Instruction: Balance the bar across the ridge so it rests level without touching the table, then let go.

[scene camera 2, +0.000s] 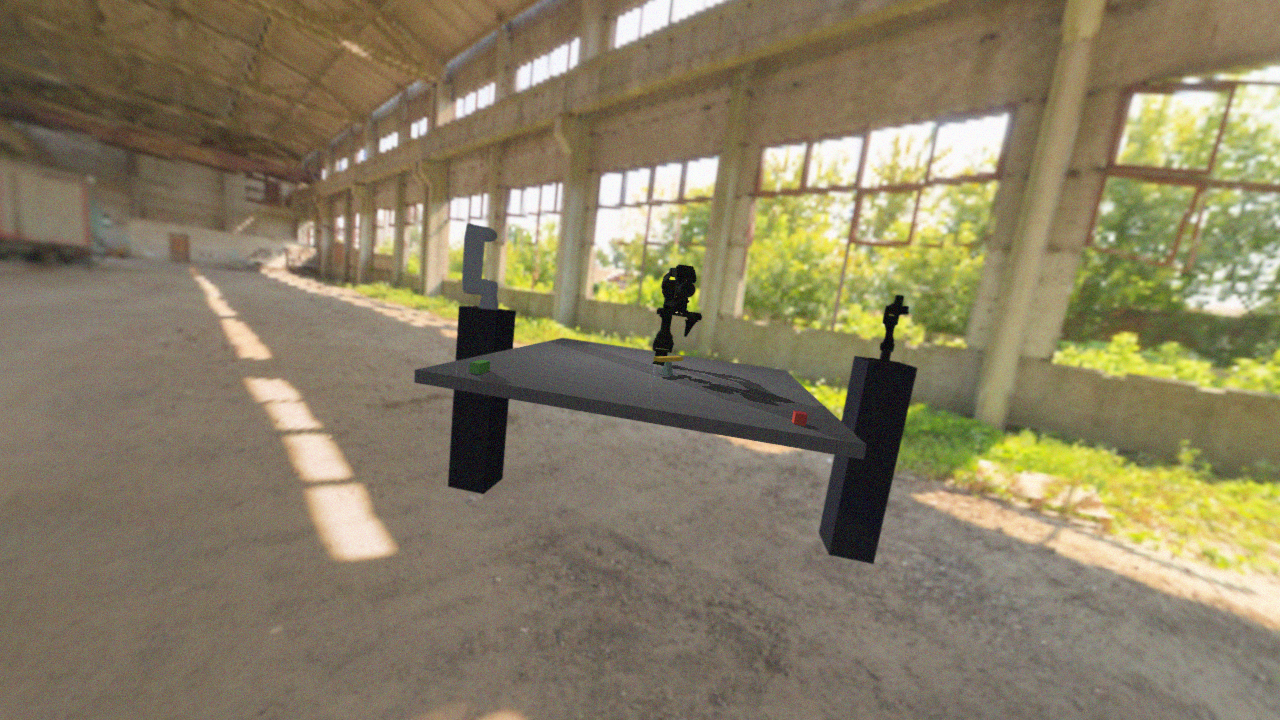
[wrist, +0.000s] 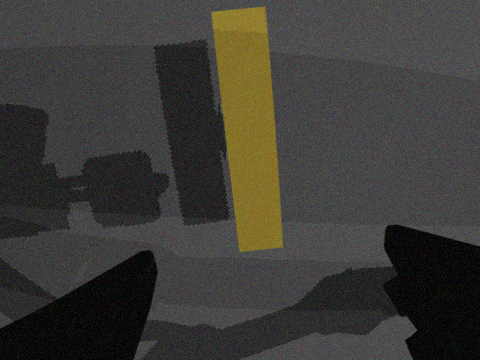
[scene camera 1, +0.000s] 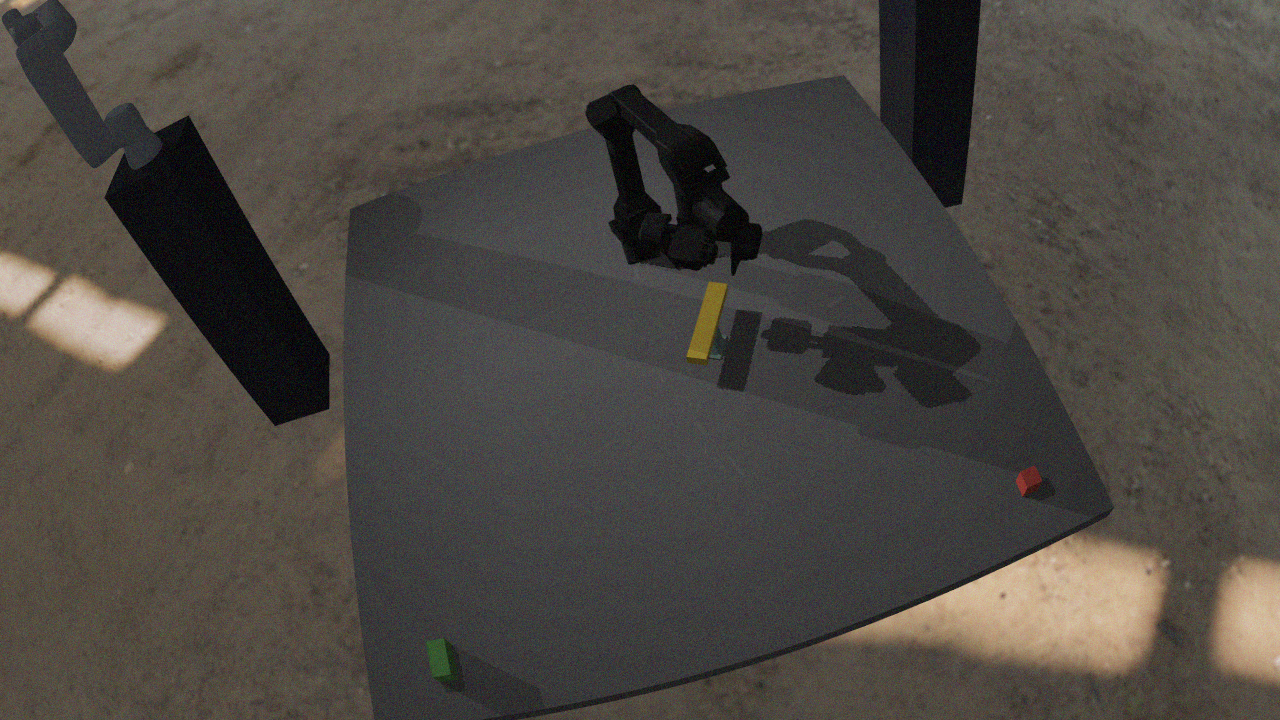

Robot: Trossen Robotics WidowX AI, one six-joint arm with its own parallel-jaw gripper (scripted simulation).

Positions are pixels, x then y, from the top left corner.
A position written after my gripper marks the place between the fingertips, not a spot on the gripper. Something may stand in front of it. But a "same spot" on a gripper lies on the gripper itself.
Labels:
My gripper shows in scene camera 2 (676, 334), in the wrist view and in scene camera 1. The same spot on my gripper: (wrist: 112, 309) is (scene camera 1: 731, 265).

